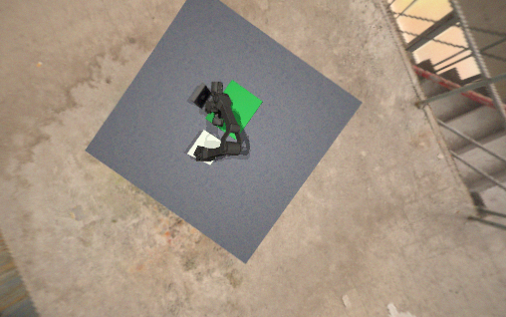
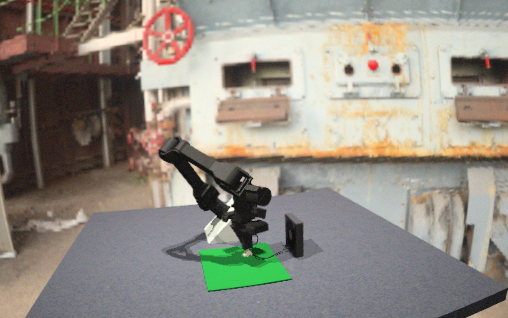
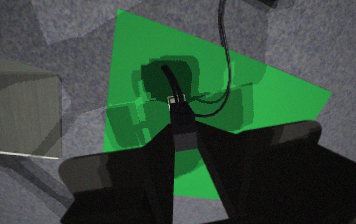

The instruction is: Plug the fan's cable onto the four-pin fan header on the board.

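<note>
Now: gripper tip 10 mm to the right of the dark fan plug and 10 mm below it. The rest, counted from my gripper tip: black fan 160 mm to the left, 30 mm ahead, 20 mm above; then pale four-pin header 40 mm below, 10 mm to the left; then green board 60 mm ahead, 50 mm below, 40 mm to the right.
</note>
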